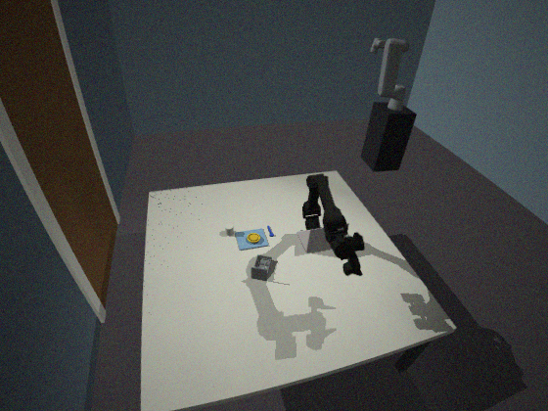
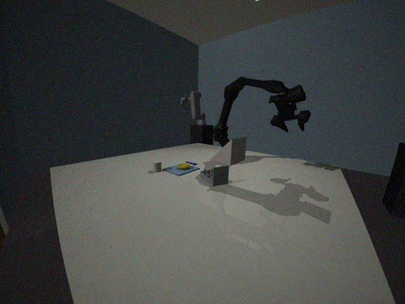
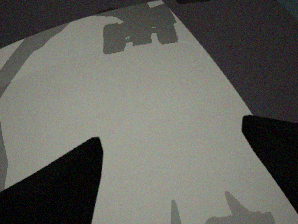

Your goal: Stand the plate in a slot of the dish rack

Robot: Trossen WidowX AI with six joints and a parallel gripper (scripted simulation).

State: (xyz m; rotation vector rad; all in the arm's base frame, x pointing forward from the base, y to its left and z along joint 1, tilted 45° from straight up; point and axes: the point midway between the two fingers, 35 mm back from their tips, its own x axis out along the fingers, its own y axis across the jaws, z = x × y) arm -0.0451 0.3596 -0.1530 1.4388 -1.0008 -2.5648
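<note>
The plate lies 35 cm ahead of my gripper tip, 45 cm to the right of it and 21 cm below it. Round my gripper tip: blue mat (36 cm ahead, 45 cm to the right, 22 cm below); grey dish rack (34 cm ahead, 25 cm to the right, 20 cm below).
</note>
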